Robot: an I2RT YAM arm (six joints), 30 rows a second.
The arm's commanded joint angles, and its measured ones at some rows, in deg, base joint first. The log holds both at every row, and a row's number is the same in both.
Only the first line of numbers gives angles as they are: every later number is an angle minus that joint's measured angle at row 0.
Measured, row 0:
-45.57, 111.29, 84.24, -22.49, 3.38, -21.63
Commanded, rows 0 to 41:
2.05, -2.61, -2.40, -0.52, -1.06, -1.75
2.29, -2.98, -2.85, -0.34, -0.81, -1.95
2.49, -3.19, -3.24, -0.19, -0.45, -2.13
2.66, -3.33, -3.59, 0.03, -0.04, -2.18
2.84, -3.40, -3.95, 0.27, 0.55, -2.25
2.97, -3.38, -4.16, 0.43, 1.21, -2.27
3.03, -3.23, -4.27, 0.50, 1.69, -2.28
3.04, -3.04, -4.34, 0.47, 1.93, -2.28
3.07, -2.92, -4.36, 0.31, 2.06, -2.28
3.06, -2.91, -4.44, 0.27, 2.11, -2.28
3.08, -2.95, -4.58, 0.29, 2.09, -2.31
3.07, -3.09, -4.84, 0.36, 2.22, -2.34
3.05, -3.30, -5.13, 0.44, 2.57, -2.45
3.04, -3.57, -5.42, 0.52, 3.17, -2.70
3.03, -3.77, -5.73, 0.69, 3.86, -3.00
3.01, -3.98, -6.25, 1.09, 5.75, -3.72
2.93, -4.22, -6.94, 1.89, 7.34, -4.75
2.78, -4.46, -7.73, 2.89, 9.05, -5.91
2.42, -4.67, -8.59, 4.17, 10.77, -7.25
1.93, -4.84, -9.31, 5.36, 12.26, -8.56
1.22, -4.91, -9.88, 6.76, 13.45, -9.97
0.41, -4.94, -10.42, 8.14, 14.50, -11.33
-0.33, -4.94, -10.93, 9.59, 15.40, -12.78
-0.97, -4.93, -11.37, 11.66, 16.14, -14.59
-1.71, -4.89, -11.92, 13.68, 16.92, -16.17
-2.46, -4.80, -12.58, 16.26, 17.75, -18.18
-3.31, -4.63, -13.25, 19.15, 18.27, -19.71
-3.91, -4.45, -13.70, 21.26, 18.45, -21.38
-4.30, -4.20, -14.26, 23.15, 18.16, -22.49
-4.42, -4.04, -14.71, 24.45, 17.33, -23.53
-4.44, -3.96, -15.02, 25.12, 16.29, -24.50
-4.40, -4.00, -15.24, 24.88, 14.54, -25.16
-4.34, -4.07, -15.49, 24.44, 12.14, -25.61
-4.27, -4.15, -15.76, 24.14, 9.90, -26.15
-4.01, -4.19, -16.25, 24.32, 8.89, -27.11
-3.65, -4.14, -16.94, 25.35, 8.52, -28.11
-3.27, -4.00, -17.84, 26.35, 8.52, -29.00
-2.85, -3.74, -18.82, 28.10, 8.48, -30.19
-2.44, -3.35, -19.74, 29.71, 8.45, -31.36
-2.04, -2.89, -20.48, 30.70, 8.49, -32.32
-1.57, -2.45, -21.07, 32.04, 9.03, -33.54
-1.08, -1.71, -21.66, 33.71, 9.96, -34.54
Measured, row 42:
-3.12, -3.26, -18.51, 29.79, 9.94, -28.94
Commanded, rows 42 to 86:
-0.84, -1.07, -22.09, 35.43, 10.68, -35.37
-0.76, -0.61, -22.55, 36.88, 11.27, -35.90
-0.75, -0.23, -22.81, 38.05, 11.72, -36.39
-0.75, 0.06, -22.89, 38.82, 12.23, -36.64
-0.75, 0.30, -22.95, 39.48, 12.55, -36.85
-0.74, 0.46, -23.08, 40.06, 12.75, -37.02
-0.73, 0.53, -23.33, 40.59, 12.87, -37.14
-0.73, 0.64, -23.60, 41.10, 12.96, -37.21
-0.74, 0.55, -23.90, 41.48, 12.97, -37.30
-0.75, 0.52, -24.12, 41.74, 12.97, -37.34
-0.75, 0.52, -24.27, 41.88, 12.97, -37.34
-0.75, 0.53, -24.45, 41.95, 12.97, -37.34
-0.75, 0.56, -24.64, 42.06, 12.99, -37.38
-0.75, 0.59, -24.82, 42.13, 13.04, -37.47
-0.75, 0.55, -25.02, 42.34, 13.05, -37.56
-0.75, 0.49, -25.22, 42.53, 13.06, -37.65
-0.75, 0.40, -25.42, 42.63, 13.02, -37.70
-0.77, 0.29, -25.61, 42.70, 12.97, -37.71
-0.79, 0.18, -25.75, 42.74, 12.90, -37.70
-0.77, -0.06, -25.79, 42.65, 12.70, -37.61
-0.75, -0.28, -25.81, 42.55, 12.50, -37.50
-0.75, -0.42, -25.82, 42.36, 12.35, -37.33
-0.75, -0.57, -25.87, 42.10, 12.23, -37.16
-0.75, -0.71, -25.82, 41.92, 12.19, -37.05
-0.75, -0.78, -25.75, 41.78, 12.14, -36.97
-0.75, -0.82, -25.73, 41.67, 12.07, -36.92
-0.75, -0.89, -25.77, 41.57, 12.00, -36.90
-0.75, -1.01, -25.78, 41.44, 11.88, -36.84
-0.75, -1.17, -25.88, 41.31, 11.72, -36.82
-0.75, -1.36, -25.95, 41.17, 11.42, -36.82
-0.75, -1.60, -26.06, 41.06, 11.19, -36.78
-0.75, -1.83, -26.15, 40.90, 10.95, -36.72
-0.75, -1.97, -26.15, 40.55, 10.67, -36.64
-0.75, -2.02, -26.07, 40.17, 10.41, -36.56
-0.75, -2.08, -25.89, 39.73, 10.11, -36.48
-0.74, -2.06, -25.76, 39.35, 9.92, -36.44
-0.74, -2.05, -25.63, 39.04, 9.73, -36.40
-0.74, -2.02, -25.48, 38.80, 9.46, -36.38
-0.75, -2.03, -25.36, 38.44, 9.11, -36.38
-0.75, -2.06, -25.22, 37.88, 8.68, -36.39
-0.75, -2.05, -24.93, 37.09, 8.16, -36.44
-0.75, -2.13, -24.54, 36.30, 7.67, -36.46
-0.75, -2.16, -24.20, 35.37, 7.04, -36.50
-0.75, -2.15, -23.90, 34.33, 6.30, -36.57
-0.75, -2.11, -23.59, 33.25, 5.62, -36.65
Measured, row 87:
-1.66, -1.37, -24.33, 43.67, 11.47, -36.99
